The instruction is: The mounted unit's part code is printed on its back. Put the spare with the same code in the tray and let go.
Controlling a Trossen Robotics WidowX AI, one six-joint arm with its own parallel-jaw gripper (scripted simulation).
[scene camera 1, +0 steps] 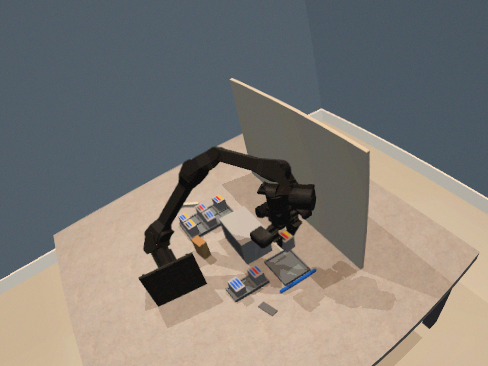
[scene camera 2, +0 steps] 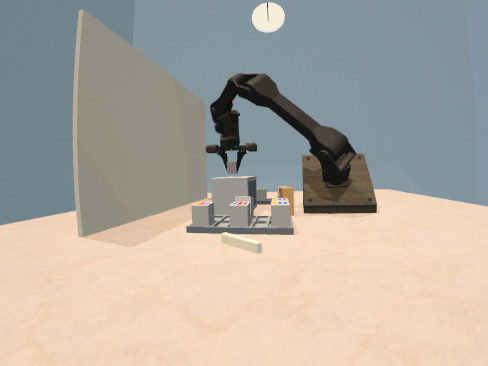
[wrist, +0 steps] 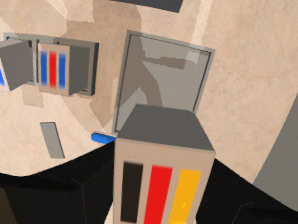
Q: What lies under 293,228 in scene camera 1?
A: My gripper.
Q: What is my gripper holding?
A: A grey spare block.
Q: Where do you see a grey mounted unit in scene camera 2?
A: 224,190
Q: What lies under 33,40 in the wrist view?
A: A rack.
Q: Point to a grey spare block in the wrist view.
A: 162,159
